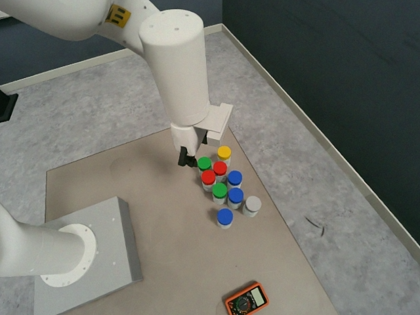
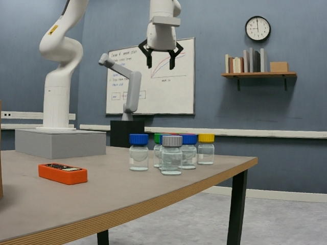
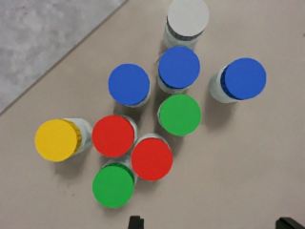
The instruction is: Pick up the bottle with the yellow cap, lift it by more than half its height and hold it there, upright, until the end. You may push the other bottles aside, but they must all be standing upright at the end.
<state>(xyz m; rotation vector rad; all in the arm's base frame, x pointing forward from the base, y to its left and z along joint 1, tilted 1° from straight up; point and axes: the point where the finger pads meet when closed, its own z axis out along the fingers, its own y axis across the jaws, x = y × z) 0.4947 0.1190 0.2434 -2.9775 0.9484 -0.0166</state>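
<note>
My hand is 12 cm short of the yellow-capped bottle, 11 cm to the right of it and 29 cm above it. Round my hand: grey-capped bottle 15 cm ahead, 13 cm to the right, 29 cm below; then orange multimeter 4 cm ahead, 40 cm to the right, 32 cm below.
</note>
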